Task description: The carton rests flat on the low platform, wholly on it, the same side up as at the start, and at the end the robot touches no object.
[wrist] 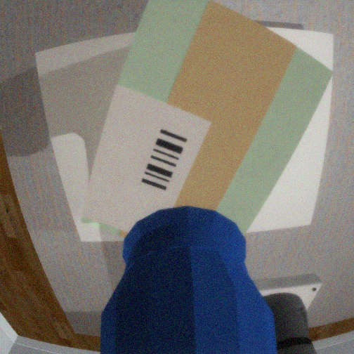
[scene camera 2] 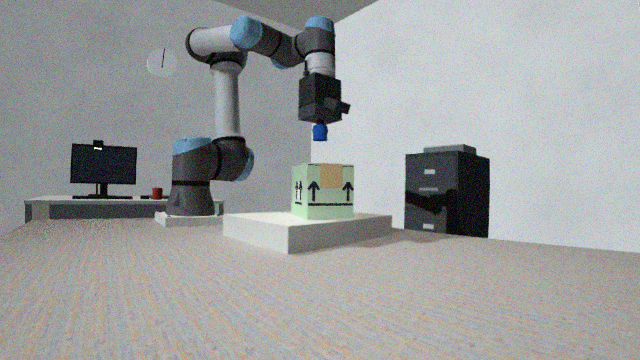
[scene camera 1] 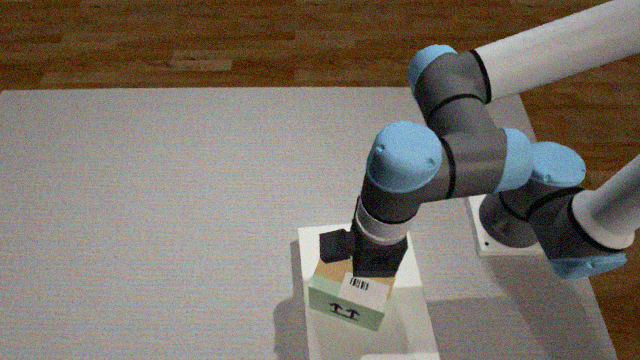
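Seen in the pictures: hand, tool point: (scene camera 2: 320, 139); arm's base, link origin: (scene camera 2: 190, 213) (scene camera 1: 511, 218).
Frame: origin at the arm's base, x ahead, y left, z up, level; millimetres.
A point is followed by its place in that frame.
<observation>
A green carton (scene camera 1: 345, 302) @[x 402, y 235, z 123 mm] (scene camera 2: 330, 197) @[x 448, y 162, z 68 mm] (wrist: 270, 145) with brown tape, a barcode label on top and upward arrows on its sides sits flat and upright on the white low platform (scene camera 1: 325, 345) @[x 436, y 282, z 23 mm] (scene camera 2: 260, 232) @[x 408, y 25, z 1 mm] (wrist: 295, 200). It is turned at an angle to the platform's edges. In the wrist view platform shows around parts of the carton. My blue suction cup (scene camera 2: 320, 132) (wrist: 185, 225) is open and hangs above the carton's top, with a visible gap between them in scene camera 2. In scene camera 1 the cup is hidden by the black tool body, which covers part of the carton.
The platform stands on the grey table (scene camera 1: 150, 200) @[x 850, y -72, z -25 mm] (scene camera 2: 200, 300) @[x 625, y -161, z -25 mm] beside the arm's white base plate (scene camera 1: 500, 247) @[x 44, y 73, z -1 mm] (scene camera 2: 162, 218) @[x 56, y -95, z -5 mm]. Behind are a desk (scene camera 2: 37, 201) with a monitor (scene camera 2: 104, 164) and a red mug (scene camera 2: 157, 193), and a dark cabinet (scene camera 2: 472, 195).
</observation>
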